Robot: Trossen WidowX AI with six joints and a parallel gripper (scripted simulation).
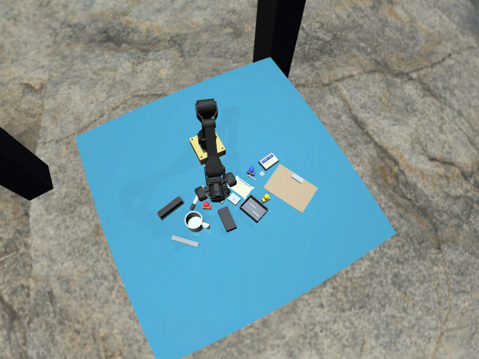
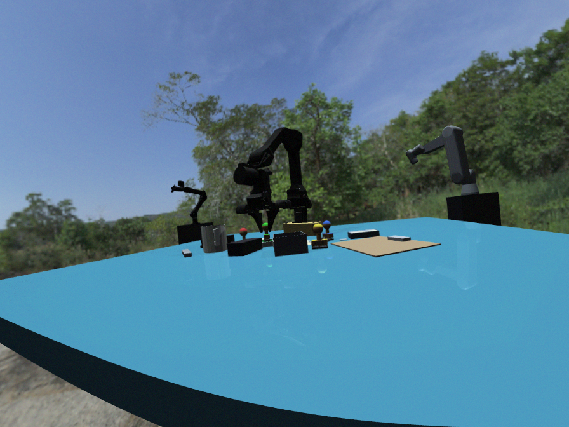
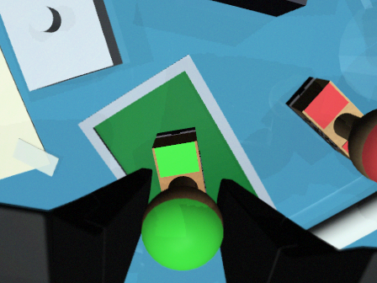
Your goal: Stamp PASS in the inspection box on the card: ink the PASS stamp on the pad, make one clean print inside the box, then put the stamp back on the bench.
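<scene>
My gripper tip is 10 mm past the green-knobbed stamp and 10 mm above it. Also, from my gripper tip: green ink pad (40 mm below, 10 mm behind); marker (110 mm to the right, 40 mm below, 30 mm behind); red stamp (70 mm to the right, 30 mm ahead, 20 mm below).
</scene>
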